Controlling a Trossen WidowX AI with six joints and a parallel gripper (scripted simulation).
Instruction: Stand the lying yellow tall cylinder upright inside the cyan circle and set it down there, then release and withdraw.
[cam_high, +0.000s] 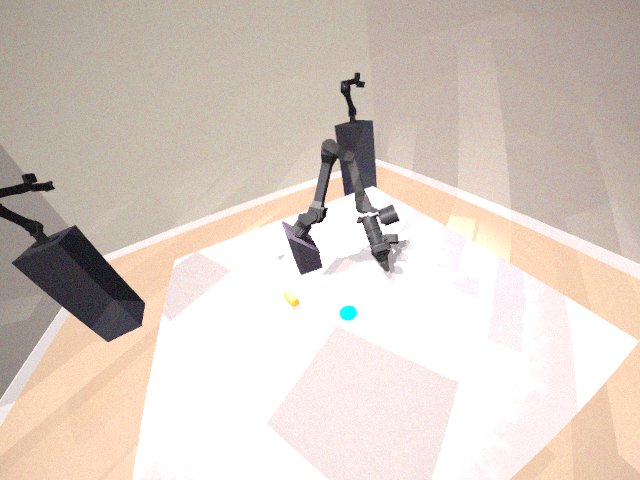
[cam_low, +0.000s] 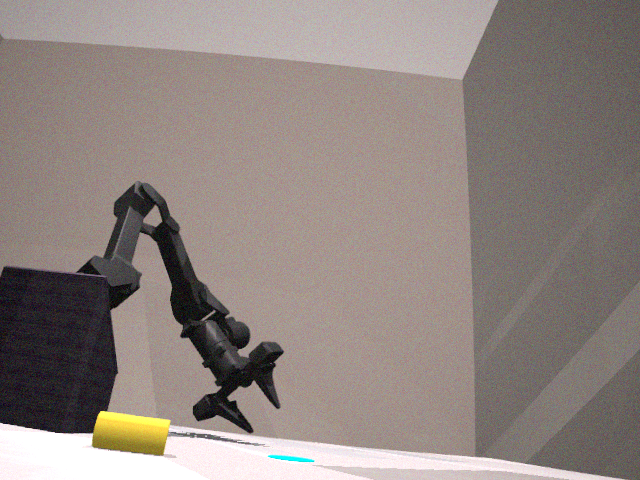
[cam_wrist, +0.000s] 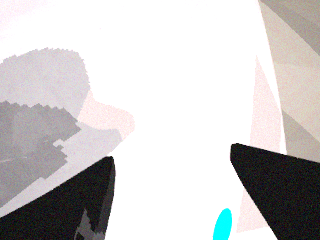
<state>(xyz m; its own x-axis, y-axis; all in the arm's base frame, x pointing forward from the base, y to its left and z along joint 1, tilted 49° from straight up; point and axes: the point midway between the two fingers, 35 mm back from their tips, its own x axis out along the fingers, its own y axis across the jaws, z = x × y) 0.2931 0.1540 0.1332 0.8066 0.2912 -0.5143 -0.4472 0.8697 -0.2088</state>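
My gripper tip is 140 mm past the yellow cylinder, 330 mm to the left of it and 30 mm above it. The rest, counted from my gripper tip: cyan circle: 30 mm ahead, 200 mm to the right, 40 mm below.
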